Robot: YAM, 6 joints.
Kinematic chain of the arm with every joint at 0, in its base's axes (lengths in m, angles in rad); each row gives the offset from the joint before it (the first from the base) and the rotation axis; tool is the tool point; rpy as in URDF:
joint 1: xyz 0 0 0.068 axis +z
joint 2: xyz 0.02 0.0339 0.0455 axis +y
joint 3: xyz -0.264 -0.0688 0 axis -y
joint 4: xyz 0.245 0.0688 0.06 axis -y
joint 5: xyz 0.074 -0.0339 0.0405 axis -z
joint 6: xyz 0.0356 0 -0.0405 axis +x
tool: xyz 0 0 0 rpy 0 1.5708 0
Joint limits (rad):
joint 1: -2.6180..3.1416
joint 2: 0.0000..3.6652
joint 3: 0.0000..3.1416
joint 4: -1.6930..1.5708
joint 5: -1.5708..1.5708
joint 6: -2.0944..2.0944
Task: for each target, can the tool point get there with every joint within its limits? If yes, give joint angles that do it. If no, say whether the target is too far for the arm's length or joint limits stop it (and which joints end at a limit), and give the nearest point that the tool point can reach.
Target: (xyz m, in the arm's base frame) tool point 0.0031 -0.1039 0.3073
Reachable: yes | joints -1.2708 0.3338 0.4733 0.0040 0.8928 0.1869
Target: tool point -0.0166 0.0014 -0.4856
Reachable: no: joint limits stop it (at a limit: joint 2) | nearest point -0.0874 0.0074 -0.3426 | short by 0.160 m
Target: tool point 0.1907 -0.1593 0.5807
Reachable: yes | joints 2.5478 0.7022 2.5568 -0.9423 -0.7933 1.4167
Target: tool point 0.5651 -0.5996 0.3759
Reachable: no: too far | nearest point 0.4218 -0.4475 0.3077 | short by 0.220 m
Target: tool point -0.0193 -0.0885 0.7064
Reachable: yes | joints 1.0854 1.1507 2.4481 0.3532 0.7485 1.5890
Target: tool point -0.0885 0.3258 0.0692
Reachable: yes | joints 1.7361 2.1461 1.1096 -0.5824 -1.2374 -1.3446
